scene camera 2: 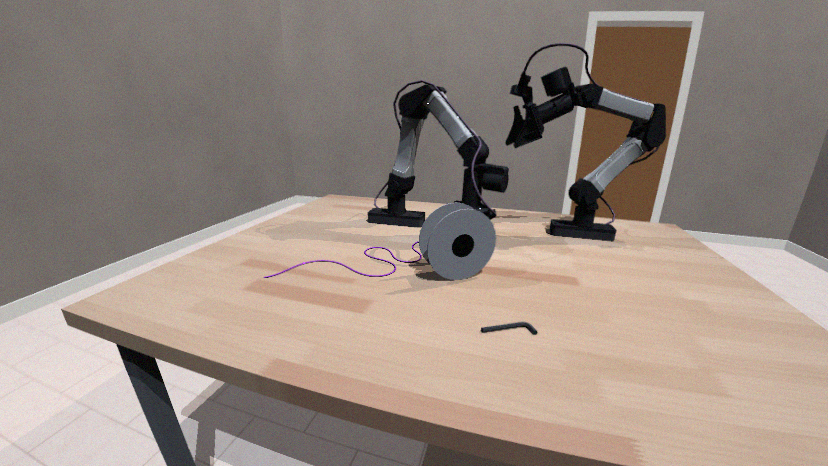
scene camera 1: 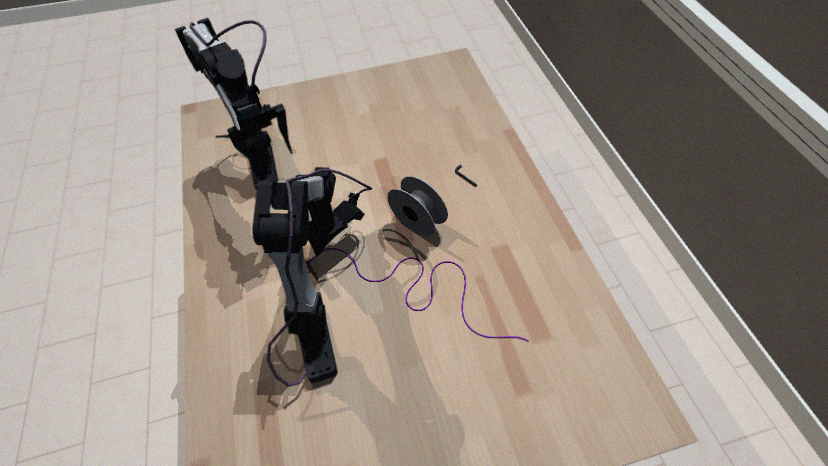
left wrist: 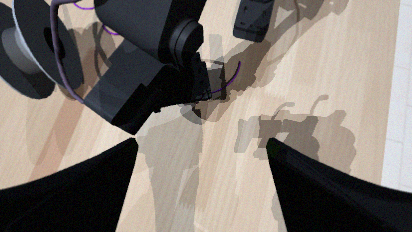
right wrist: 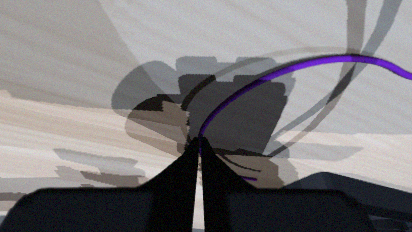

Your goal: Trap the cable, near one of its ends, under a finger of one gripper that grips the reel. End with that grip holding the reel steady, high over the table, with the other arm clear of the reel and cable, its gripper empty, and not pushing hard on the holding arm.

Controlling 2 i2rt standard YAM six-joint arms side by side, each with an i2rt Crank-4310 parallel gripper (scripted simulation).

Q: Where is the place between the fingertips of the right gripper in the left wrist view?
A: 206,94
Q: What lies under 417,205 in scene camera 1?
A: A grey reel.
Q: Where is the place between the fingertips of the left gripper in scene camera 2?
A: At 509,145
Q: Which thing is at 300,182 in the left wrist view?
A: The left gripper.
